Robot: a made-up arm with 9 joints. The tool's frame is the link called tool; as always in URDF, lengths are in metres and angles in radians.
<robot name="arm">
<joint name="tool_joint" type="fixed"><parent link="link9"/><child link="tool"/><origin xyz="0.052 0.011 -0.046"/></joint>
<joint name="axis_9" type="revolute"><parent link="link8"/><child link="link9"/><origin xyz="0.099 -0.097 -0.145"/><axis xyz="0 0 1"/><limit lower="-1.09" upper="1.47"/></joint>
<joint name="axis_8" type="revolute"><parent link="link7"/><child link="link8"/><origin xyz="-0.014 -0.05 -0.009"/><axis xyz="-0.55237 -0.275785 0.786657"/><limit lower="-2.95" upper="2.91"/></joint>
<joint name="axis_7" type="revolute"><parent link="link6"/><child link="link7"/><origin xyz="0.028 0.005 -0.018"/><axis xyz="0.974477 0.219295 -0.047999"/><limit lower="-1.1" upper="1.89"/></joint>
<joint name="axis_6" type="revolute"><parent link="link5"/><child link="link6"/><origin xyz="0.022 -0.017 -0.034"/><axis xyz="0 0 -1"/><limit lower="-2.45" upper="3.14"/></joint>
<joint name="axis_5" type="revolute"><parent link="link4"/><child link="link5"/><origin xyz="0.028 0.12 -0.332"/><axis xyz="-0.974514 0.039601 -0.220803"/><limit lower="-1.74" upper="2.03"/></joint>
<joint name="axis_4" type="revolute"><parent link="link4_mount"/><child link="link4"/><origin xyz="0.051 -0.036 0.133"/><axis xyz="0 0 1"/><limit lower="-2.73" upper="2.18"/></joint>
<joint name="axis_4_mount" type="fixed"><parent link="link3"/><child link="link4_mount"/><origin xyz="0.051 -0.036 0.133"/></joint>
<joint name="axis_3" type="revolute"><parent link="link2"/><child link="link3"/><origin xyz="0.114 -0.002 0.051"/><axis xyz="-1 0 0"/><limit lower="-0.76" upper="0.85"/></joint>
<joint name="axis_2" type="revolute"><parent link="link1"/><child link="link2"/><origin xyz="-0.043 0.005 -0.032"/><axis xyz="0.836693 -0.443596 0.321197"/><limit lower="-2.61" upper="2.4"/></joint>
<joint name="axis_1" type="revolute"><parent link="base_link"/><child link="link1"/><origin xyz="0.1 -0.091 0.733"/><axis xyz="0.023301 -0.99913 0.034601"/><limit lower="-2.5" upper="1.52"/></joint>
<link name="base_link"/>
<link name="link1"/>
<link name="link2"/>
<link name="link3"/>
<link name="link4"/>
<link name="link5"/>
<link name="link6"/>
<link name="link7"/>
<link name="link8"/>
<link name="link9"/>
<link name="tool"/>
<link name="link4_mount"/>
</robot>
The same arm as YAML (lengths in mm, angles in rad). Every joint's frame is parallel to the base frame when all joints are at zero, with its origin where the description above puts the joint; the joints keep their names.
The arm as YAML. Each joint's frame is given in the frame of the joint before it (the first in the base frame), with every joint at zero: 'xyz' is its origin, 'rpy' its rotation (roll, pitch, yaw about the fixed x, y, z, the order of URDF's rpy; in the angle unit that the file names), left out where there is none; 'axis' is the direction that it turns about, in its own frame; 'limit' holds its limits. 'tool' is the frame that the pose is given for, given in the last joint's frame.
units:
  length: mm
  angle: rad
joints:
  - name: axis_1
    type: revolute
    origin:
      xyz: [100.0, -91.0, 733.0]
    axis: [0.023301, -0.99913, 0.034601]
    limit:
      lower: -2.5
      upper: 1.52
  - name: axis_2
    type: revolute
    origin:
      xyz: [-43.0, 5.0, -32.0]
    axis: [0.836693, -0.443596, 0.321197]
    limit:
      lower: -2.61
      upper: 2.4
  - name: axis_3
    type: revolute
    origin:
      xyz: [114.0, -2.0, 51.0]
    axis: "-x"
    limit:
      lower: -0.76
      upper: 0.85
  - name: axis_4
    type: revolute
    origin:
      xyz: [102.0, -72.0, 266.0]
    axis: "+z"
    limit:
      lower: -2.73
      upper: 2.18
  - name: axis_5
    type: revolute
    origin:
      xyz: [28.0, 120.0, -332.0]
    axis: [-0.974514, 0.039601, -0.220803]
    limit:
      lower: -1.74
      upper: 2.03
  - name: axis_6
    type: revolute
    origin:
      xyz: [22.0, -17.0, -34.0]
    axis: "-z"
    limit:
      lower: -2.45
      upper: 3.14
  - name: axis_7
    type: revolute
    origin:
      xyz: [28.0, 5.0, -18.0]
    axis: [0.974477, 0.219295, -0.047999]
    limit:
      lower: -1.1
      upper: 1.89
  - name: axis_8
    type: revolute
    origin:
      xyz: [-14.0, -50.0, -9.0]
    axis: [-0.55237, -0.275785, 0.786657]
    limit:
      lower: -2.95
      upper: 2.91
  - name: axis_9
    type: revolute
    origin:
      xyz: [99.0, -97.0, -145.0]
    axis: "+z"
    limit:
      lower: -1.09
      upper: 1.47
tool:
  origin:
    xyz: [52.0, 11.0, -46.0]

